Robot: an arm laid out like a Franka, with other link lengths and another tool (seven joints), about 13 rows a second.
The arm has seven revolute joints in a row. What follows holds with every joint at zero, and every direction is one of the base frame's.
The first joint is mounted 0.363 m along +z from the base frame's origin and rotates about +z.
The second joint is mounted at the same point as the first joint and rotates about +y.
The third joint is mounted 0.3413 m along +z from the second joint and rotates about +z.
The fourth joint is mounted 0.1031 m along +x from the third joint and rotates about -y.
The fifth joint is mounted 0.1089 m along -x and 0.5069 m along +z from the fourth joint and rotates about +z.
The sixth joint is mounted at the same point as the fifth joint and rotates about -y.
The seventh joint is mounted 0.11 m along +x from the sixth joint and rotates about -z.
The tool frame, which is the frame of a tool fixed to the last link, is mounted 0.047 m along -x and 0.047 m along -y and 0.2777 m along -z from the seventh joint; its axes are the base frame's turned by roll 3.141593, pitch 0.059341 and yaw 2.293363 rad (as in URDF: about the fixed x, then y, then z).
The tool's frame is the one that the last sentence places.
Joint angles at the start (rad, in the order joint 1, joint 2, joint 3, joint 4, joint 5, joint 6, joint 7): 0.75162 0.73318 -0.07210 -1.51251 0.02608 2.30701 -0.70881
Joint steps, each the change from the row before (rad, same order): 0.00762 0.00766 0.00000 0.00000 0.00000 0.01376 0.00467; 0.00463 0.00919 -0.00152 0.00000 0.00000 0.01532 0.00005; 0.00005 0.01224 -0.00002 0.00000 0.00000 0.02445 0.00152; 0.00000 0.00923 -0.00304 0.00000 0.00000 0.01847 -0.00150; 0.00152 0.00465 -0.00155 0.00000 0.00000 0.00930 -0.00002; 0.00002 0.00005 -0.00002 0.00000 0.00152 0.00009 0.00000; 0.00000 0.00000 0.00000 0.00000 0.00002 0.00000 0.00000; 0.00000 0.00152 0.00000 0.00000 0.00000 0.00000 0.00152; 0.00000 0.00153 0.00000 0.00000 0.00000 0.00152 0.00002; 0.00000 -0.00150 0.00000 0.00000 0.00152 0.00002 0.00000; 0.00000 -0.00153 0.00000 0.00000 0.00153 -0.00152 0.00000; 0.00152 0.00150 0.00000 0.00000 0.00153 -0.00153 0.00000
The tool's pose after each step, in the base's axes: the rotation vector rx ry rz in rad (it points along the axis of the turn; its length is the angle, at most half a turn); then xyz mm. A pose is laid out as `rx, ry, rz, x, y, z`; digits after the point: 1 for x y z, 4 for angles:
-0.8129, 2.8976, 0.0274, 728.8, 518.3, 43.3
-0.8168, 2.8899, 0.0292, 728.2, 521.3, 37.2
-0.8123, 2.8791, 0.0354, 730.2, 522.7, 29.4
-0.8096, 2.8698, 0.0370, 733.4, 521.7, 23.9
-0.8093, 2.8647, 0.0380, 734.2, 522.3, 21.1
-0.8079, 2.8655, 0.0395, 734.0, 522.4, 21.0
-0.8079, 2.8655, 0.0395, 734.0, 522.4, 21.0
-0.8061, 2.8674, 0.0385, 733.6, 521.9, 19.6
-0.8061, 2.8674, 0.0383, 733.5, 521.8, 18.5
-0.8043, 2.8669, 0.0409, 733.7, 522.3, 19.7
-0.8027, 2.8678, 0.0425, 733.6, 522.5, 20.8
-0.8042, 2.8707, 0.0422, 732.0, 523.1, 19.2

